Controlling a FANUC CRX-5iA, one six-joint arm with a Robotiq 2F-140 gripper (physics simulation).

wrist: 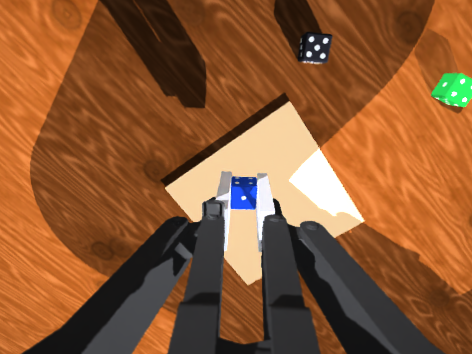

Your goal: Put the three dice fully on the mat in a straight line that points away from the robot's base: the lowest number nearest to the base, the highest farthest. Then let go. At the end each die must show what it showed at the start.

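Places are measured from the arm's base along level axes (x ahead, y left, z up), in centimetres.
Pixels of known places: gripper, fingertip midpoint: (243,188).
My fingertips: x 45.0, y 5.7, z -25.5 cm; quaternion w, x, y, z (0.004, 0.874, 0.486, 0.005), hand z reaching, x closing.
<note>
For each thing: its top centre in the pictures, then the offset to it from my fingertips. Level surfaces: height alone.
- blue die, top centre: (243,198) dy -0.1, dx +0.2, dz +1.3 cm
- tan mat, top centre: (266,204) dy +0.2, dx +4.1, dz -4.2 cm
- black die, top centre: (317,47) dy +9.9, dx -6.2, dz -2.6 cm
- green die, top centre: (463,90) dy +18.4, dx +2.3, dz -2.5 cm
- wooden table, surface height: dz -4.6 cm
The blue die (243,193) is between the fingertips of my gripper (243,188), which is shut on it. It is held above the tan mat (245,145), over its middle part. Its larger visible face has one pip, and a narrow face beyond it has several pips. The black die (316,48) lies on the table past the mat's far corner, at the upper right, with five pips facing up. The green die (454,90) lies farther right near the view's edge, partly cut off, with four pips facing up. The fingers cover part of the mat's near side.
The wooden table (100,130) surrounds the mat. Dark shadows of the arm and gripper fall at the upper left and across much of the table. A bright lit patch lies on the mat's right side. The black and green dice stand apart from each other, off the mat.
</note>
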